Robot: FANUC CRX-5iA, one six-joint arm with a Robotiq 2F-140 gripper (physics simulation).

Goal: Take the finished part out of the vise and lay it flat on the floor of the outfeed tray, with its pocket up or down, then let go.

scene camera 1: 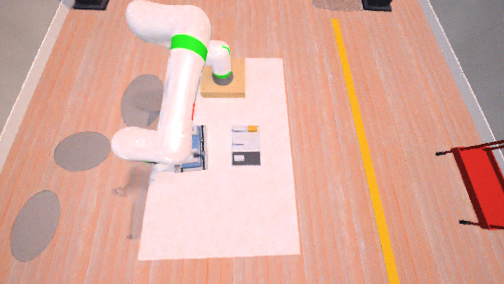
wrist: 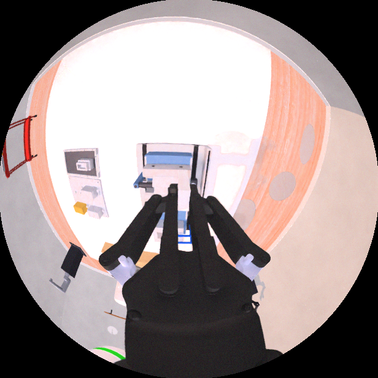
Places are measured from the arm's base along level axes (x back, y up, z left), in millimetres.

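Where they show: arm's base, link origin: (scene camera 1: 223, 77).
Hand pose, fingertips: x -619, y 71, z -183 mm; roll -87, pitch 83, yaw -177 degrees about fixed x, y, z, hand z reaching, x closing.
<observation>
Each offset is from my fingertips to the top centre of the thing.
The vise @(dx +113, dy -35, dz +12 mm) (scene camera 1: 196, 145) (wrist: 168, 159) has blue and grey parts and stands partly under my arm. My gripper (wrist: 182, 177) is shut, with its fingertips in front of the vise's middle in the wrist view; in the scene view the arm hides it. A pale surface shows in the narrow gap between the fingers, and I cannot tell whether it is the finished part or the vise. The dark-floored tray (scene camera 1: 253, 162) (wrist: 73, 169), which looks like the outfeed tray, holds a pale block with a pocket @(dx +52, dy -94, dz +317 mm) (scene camera 1: 239, 158) (wrist: 85, 165).
A pale tray (scene camera 1: 245, 146) (wrist: 101, 200) adjoins the dark one and holds pale blocks and a yellow block @(dx +251, dy -91, dz +399 mm) (scene camera 1: 252, 128) (wrist: 80, 208). The robot's wooden base (scene camera 1: 222, 91) stands behind the trays. A red cart (scene camera 1: 482, 185) (wrist: 28, 140) stands beyond a yellow floor line (scene camera 1: 365, 150).
</observation>
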